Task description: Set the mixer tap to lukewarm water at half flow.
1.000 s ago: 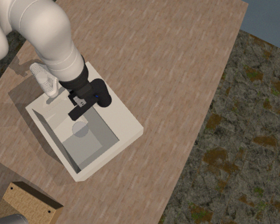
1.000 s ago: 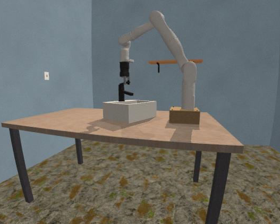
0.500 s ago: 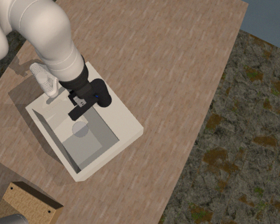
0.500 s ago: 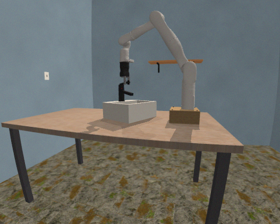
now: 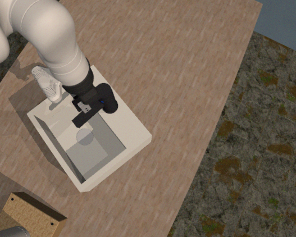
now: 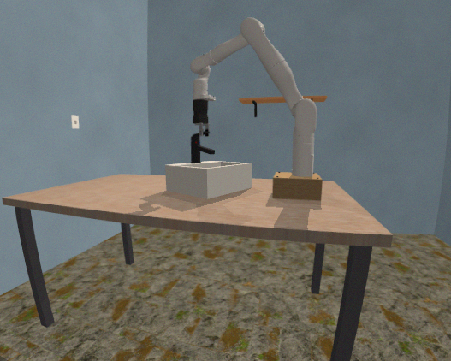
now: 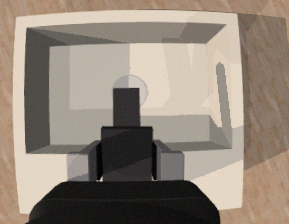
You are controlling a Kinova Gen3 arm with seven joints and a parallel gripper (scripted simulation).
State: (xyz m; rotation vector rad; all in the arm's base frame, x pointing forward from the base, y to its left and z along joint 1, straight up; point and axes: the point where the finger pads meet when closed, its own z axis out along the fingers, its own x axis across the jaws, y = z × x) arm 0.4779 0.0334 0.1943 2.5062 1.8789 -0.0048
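My hand is 2 cm short of the lever, 1 cm to the left of it and 1 cm above it. From my hand the other things lie so: white sink basin: 25 cm below, 5 cm behind, 1 cm to the left; then black mixer tap: 5 cm below, 4 cm ahead, 1 cm to the right.
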